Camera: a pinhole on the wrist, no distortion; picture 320 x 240 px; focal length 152.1 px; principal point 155.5 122.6 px. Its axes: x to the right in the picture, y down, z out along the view. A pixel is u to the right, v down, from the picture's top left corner.
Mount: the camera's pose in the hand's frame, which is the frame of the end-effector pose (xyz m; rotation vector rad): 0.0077 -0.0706 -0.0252 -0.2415 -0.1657 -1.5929
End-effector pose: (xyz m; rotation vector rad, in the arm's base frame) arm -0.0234 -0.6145 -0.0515 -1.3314 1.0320 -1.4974
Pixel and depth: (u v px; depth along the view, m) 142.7 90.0 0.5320
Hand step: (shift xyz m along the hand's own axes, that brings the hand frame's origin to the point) -0.0775 0.1123 0.4820
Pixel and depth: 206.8 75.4 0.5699
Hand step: -0.1443 -0.1046 0.5820
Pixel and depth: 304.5 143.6 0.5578
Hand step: 0.0995 -0.4596 0.6500
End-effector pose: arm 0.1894 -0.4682 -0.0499 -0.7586 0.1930 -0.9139
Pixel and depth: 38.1 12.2 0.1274
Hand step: -0.0755 0.0603 0.0767
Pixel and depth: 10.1 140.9 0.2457
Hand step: 0.0559 0.2178 0.1507
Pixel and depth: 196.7 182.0 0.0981
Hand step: 0.0503 -0.0728 0.0747
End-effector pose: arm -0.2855 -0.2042 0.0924 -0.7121 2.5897 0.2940
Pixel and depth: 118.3 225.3 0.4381
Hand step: 0.3284 0.1332 0.3576
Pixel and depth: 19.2 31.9 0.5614
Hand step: -0.2847 0.5711 0.4027
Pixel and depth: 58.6 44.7 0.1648
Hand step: -0.0654 0.0760 0.1107
